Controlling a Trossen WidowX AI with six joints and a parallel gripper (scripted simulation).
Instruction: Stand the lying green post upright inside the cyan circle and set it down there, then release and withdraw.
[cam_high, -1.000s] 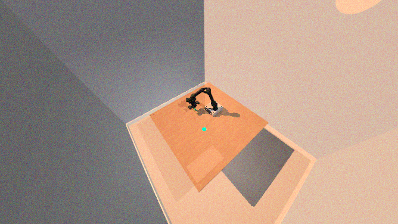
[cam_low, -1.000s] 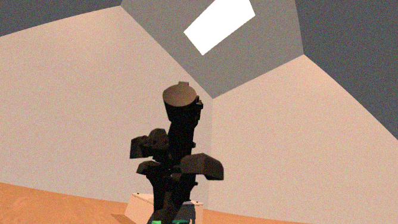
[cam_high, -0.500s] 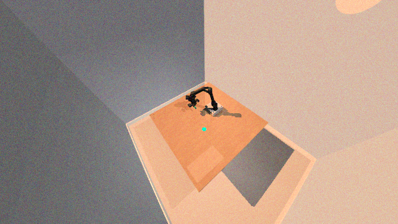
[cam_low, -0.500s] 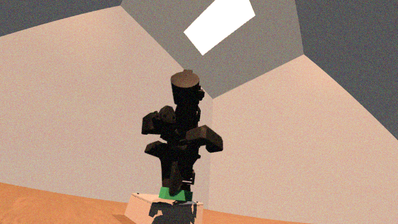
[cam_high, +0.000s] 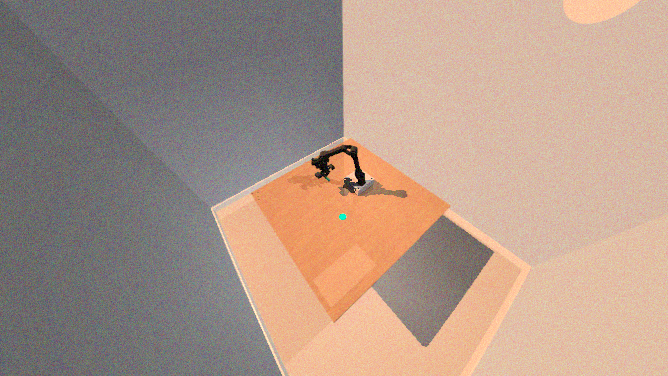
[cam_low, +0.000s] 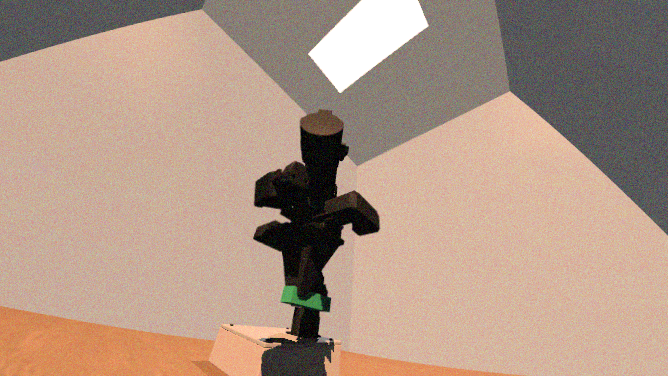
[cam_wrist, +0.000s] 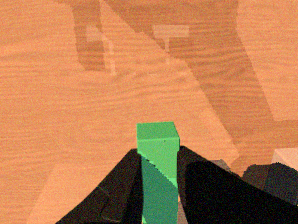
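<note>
Right now the cyan circle is 13 cm ahead of my gripper tip, 35 cm to the left of it and 12 cm below it. Also, from my gripper tip: green post: 2 cm to the left.
</note>
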